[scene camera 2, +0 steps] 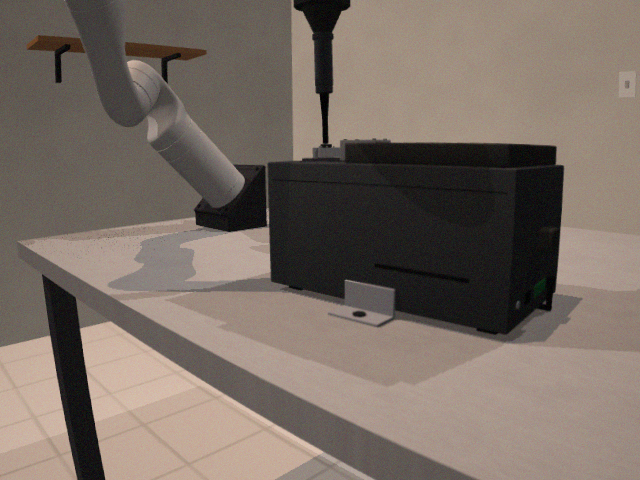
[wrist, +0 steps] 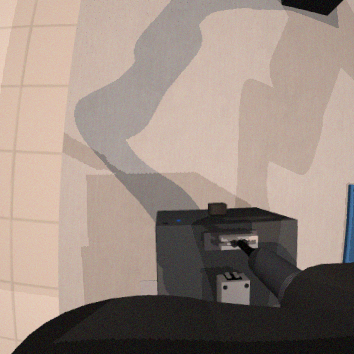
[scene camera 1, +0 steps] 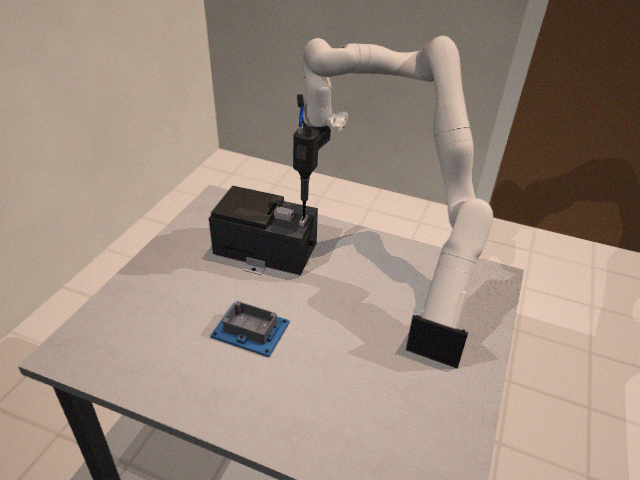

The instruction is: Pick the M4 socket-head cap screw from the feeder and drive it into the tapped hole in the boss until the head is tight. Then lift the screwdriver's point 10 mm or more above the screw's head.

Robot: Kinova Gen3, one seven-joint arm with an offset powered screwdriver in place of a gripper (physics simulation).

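Note:
The black feeder [scene camera 1: 258,245] [scene camera 2: 392,222] [wrist: 175,260] stands at the back of the table. My screwdriver [scene camera 1: 303,215] [scene camera 2: 324,142] [wrist: 241,244] is upright, with its bit down at the small light pick-up block [scene camera 1: 302,222] [scene camera 2: 333,152] [wrist: 252,241] on top of the feeder. A tiny dark shape [scene camera 2: 325,146], perhaps the screw's head, shows at the point, in or at the block. Whether the bit sits in its socket is too small to tell. The blue plate [scene camera 1: 275,344] [wrist: 350,225] carries a grey open housing [scene camera 1: 242,330]; a small blue boss [scene camera 1: 241,338] with a dark hole is at its front side.
A raised black cover [scene camera 1: 245,206] [scene camera 2: 449,153] and a light block [scene camera 1: 283,213] [scene camera 2: 364,147] [wrist: 234,292] are on the feeder beside the bit. A metal bracket [scene camera 1: 255,266] [scene camera 2: 369,297] is at its foot. The arm's black base [scene camera 1: 436,341] [scene camera 2: 232,217] is on the table's right in scene camera 1.

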